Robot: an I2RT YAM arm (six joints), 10 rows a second.
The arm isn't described. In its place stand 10 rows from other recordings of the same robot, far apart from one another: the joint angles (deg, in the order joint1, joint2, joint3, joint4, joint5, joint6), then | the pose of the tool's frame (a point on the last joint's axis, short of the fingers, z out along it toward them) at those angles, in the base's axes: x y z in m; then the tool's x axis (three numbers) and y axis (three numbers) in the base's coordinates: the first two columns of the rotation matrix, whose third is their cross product.
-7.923 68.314 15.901 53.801 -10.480 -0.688 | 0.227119 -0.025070 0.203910 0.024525 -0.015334 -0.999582 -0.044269 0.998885 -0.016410
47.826 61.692 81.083 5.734 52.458 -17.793 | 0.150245 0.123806 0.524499 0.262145 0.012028 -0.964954 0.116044 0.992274 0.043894
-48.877 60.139 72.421 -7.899 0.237 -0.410 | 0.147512 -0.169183 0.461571 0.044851 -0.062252 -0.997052 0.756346 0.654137 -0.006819
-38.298 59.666 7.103 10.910 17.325 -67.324 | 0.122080 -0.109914 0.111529 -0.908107 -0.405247 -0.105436 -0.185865 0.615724 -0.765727
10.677 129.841 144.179 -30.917 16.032 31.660 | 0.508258 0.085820 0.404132 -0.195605 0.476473 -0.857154 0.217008 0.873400 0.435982
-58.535 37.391 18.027 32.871 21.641 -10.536 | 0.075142 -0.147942 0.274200 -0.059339 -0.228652 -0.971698 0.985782 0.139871 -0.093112
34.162 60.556 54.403 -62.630 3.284 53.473 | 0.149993 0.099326 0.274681 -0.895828 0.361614 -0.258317 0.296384 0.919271 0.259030
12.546 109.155 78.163 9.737 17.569 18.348 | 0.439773 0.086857 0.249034 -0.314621 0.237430 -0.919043 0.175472 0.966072 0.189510
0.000 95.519 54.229 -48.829 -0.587 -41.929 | 0.268843 0.000365 0.150095 -0.743986 -0.668174 -0.005301 -0.668192 0.743934 0.009010
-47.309 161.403 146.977 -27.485 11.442 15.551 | 0.403991 -0.448354 0.122028 -0.216361 0.622080 -0.752466 0.911900 0.404074 0.071853
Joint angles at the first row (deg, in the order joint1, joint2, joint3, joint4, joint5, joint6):
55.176 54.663 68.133 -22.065 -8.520 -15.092
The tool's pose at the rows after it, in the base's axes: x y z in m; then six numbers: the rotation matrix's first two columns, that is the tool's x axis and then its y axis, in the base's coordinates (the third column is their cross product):
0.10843 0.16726 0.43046 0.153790 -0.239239 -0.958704 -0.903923 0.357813 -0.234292
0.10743 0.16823 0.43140 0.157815 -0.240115 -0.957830 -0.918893 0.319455 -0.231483
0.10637 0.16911 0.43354 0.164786 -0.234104 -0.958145 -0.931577 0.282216 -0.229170
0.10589 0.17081 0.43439 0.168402 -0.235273 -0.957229 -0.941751 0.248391 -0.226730
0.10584 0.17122 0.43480 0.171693 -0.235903 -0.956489 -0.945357 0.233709 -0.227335
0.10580 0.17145 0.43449 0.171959 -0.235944 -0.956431 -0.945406 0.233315 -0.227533
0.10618 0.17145 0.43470 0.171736 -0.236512 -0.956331 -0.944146 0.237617 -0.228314
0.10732 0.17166 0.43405 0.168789 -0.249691 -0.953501 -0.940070 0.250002 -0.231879
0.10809 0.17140 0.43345 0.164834 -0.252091 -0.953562 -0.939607 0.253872 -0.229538
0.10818 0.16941 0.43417 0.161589 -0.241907 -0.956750 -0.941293 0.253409 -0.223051
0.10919 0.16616 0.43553 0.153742 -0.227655 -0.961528 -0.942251 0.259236 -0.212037
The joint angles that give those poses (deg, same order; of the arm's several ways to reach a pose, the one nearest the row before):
55.112 55.104 69.317 -23.662 -10.890 -15.534
55.110 55.453 69.957 -24.573 -13.166 -15.902
55.109 55.805 70.699 -25.148 -15.448 -16.210
55.183 56.321 71.363 -25.894 -17.308 -16.590
55.113 56.513 71.645 -26.231 -18.189 -16.874
55.165 56.514 71.566 -26.153 -18.157 -16.881
55.111 56.558 71.618 -26.120 -17.951 -16.875
55.029 56.764 71.796 -26.651 -17.062 -17.121
54.813 56.777 71.718 -26.710 -17.036 -17.027
54.340 56.437 71.561 -26.434 -17.770 -16.616
53.396 56.010 71.434 -26.051 -18.712 -15.880

